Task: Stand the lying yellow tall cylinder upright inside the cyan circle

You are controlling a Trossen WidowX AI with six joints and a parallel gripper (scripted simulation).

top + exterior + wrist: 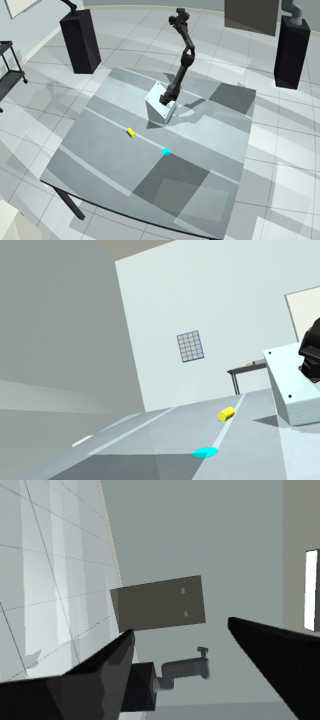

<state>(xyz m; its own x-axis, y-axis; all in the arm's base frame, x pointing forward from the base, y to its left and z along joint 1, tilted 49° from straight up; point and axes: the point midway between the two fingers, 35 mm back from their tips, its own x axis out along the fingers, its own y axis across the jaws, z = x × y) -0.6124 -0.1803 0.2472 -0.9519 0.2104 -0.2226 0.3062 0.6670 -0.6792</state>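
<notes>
Now: gripper tip 810 mm short of the yellow tall cylinder, 240 mm to the left of it and 520 mm above it. The rest, counted from my gripper tip: cyan circle: 920 mm ahead, 30 mm to the left, 540 mm below.
</notes>
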